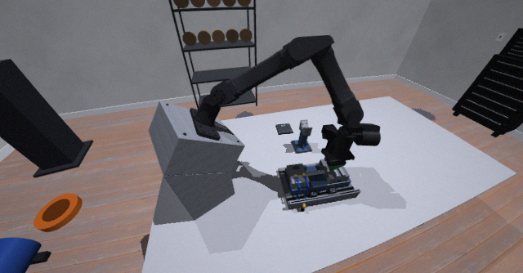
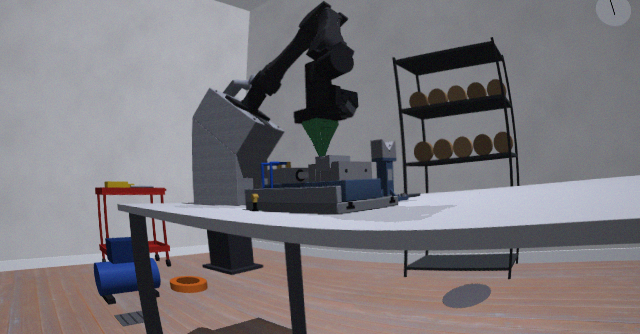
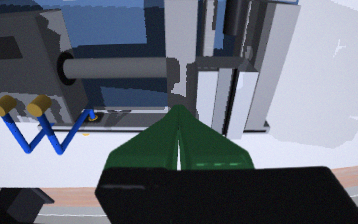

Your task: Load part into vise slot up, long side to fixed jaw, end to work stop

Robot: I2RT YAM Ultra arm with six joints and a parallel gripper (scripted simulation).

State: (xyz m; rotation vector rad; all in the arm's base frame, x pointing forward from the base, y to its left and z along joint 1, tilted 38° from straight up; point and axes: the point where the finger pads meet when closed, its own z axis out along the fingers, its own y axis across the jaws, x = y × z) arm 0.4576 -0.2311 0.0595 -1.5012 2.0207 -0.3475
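My hand is 30 mm short of the part, 20 mm above it and 10 mm to the left of it. Round my hand: cylinder rod (50 mm behind, 40 mm below, 30 mm to the left); work stop (60 mm to the left, 50 mm ahead, 30 mm below); moving jaw (40 mm below, 20 mm to the left, 10 mm ahead).
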